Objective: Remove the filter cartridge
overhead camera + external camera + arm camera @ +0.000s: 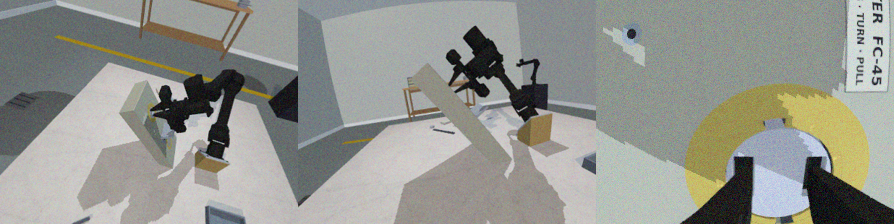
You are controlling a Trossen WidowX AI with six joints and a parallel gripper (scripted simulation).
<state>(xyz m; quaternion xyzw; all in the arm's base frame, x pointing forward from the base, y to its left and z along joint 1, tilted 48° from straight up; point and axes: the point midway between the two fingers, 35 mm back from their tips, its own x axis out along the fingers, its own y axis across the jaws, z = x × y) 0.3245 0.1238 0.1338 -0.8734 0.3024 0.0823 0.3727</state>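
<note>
My gripper tip is now 1 cm short of the round filter cartridge and 1 cm above it. From my gripper tip the other things lie so: grey-green service panel 8 cm below, 3 cm behind; flat white piece 47 cm to the right, 24 cm below, 4 cm behind; grey-blue tray 40 cm behind, 30 cm to the left, 24 cm below.
</note>
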